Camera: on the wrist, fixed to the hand. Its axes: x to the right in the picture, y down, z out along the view.
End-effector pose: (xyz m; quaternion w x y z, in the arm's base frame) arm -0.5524 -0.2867 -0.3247 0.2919 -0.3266 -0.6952 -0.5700
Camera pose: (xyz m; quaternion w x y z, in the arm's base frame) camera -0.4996 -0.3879 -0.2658 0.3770 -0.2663 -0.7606 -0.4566
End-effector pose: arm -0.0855 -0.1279 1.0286 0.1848 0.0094 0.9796 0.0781
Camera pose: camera -0.1278 -0.0823 1.1410 0.1426 0.0541 0.9853 -0.0775
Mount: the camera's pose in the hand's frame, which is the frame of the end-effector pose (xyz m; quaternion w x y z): 0.0010 0.0631 -0.1119 0.9860 0.1615 0.0374 0.0183
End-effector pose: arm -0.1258 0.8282 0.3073 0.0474 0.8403 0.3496 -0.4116
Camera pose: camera -0.0121 0.8225 0.3669 0.0945 -0.8580 -0.2646 0.4300
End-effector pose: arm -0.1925 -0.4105 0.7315 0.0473 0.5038 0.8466 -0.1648
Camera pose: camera -0.1286 -0.3455 0.8220 0.0634 -0.5261 -0.8007 0.2795
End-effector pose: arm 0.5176 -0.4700 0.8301 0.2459 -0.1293 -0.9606 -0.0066
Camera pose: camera 0.5853 -0.4173 0.9257 0.2994 -0.1051 -0.9367 0.1483
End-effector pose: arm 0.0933 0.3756 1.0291 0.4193 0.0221 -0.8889 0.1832
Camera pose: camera 0.1630 0.4730 1.0755 0.4397 0.0664 -0.8316 0.3327
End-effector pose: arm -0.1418 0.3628 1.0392 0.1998 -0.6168 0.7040 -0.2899
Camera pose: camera -0.2609 0.3844 1.0821 0.2756 -0.5522 0.6661 -0.4189
